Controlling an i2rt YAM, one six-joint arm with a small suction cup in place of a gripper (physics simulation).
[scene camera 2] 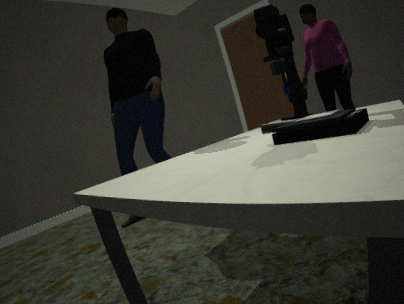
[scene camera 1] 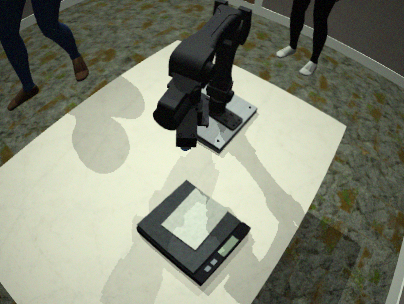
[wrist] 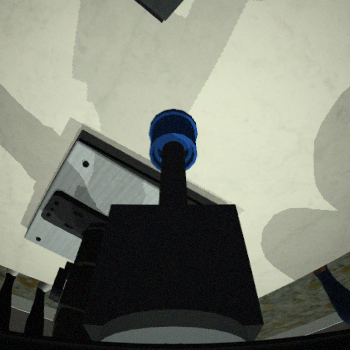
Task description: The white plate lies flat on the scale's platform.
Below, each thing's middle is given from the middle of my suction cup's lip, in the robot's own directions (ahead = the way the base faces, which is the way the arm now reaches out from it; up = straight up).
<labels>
My suction cup is now 13 cm to the right of the white plate [scene camera 1: 194, 219], 11 cm short of it and 10 cm above it. The rest, counted from my suction cup: black scale [scene camera 1: 200, 264] 15 cm to the left, 13 cm below, 13 cm ahead.
</labels>
